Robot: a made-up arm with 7 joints.
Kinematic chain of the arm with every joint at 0, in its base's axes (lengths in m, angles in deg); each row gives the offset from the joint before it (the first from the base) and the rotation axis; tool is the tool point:
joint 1: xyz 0 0 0.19 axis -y
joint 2: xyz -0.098 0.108 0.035 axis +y
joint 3: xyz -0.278 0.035 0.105 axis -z
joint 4: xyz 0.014 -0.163 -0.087 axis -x
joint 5: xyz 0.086 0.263 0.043 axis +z
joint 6: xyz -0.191 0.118 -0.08 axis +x
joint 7: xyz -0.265 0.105 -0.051 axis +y
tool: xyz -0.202 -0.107 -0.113
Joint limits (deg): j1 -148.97..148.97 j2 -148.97..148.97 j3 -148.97..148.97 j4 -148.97..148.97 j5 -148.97..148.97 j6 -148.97..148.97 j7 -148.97..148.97
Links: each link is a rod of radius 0.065 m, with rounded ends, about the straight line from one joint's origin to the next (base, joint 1, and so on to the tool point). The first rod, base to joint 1, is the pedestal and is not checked.
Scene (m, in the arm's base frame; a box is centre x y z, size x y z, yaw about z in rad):
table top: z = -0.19
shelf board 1: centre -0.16 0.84 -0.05 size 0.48 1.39 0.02 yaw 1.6
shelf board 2: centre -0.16 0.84 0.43 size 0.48 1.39 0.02 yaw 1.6
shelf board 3: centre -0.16 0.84 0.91 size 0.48 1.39 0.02 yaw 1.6
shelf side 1: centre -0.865 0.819 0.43 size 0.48 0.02 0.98 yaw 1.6
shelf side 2: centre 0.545 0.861 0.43 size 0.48 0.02 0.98 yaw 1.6
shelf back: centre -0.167 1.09 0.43 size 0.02 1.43 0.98 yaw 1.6
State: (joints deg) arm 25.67 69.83 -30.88 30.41 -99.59 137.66 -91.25
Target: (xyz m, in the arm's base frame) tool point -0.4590 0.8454 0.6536
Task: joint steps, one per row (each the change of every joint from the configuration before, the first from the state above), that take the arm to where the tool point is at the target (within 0.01 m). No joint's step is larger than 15 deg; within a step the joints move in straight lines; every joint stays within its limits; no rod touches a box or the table.
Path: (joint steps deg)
1: -9.21 3.88 1.73 11.10 9.36 2.46 -8.04
2: -9.22 3.87 1.72 11.09 9.35 2.45 -8.05
3: -9.21 3.88 1.73 11.10 9.36 2.46 -8.04
4: -5.94 8.53 -6.05 1.75 2.12 1.97 1.72
5: -5.93 8.53 -6.04 1.75 2.12 1.97 1.71
6: 5.22 -5.19 -3.67 -10.12 -4.23 -4.32 13.39
7: 5.22 -5.19 -3.68 -10.11 -4.22 -4.33 13.39
8: 5.22 -5.19 -3.67 -10.12 -4.22 -4.32 13.39
9: 5.23 -5.19 -3.67 -10.12 -4.23 -4.33 13.39
10: 5.22 -5.19 -3.68 -10.12 -4.22 -4.32 13.38

